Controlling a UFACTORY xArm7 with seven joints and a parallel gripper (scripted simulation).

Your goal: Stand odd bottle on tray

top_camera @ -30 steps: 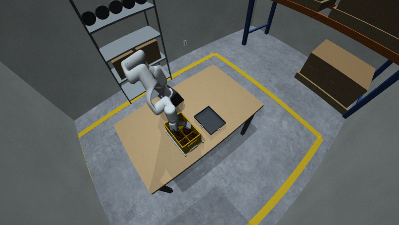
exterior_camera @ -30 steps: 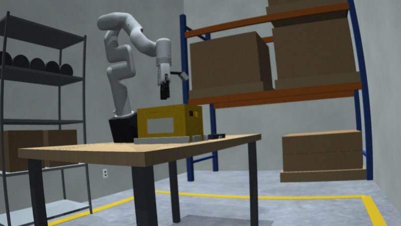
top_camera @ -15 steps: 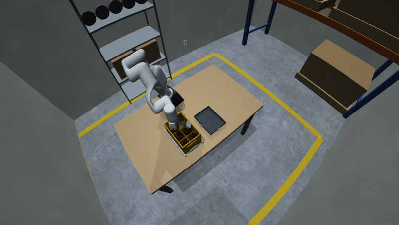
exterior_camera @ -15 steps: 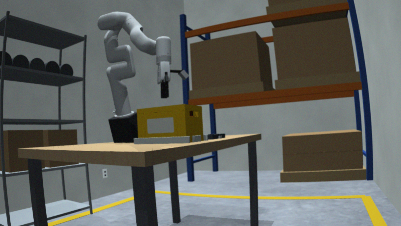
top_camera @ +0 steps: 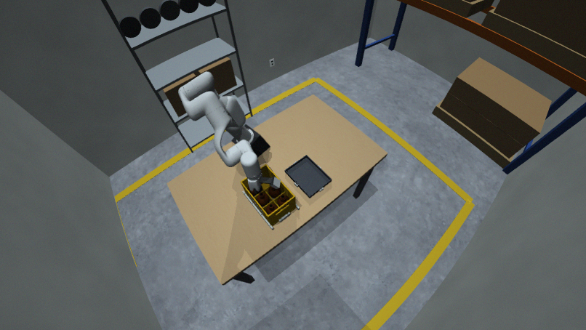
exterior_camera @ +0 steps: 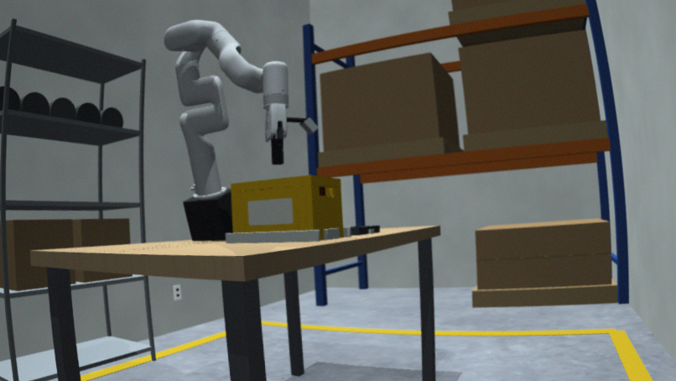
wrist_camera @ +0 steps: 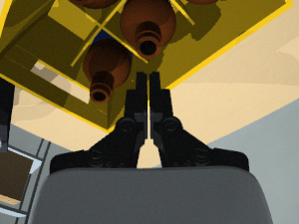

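Now: hand 40 mm to the right of the crate and 160 mm above it. Also, from my hand: tray 340 mm to the left, 230 mm below; bottle 80 mm ahead, 90 mm to the left, 160 mm below.
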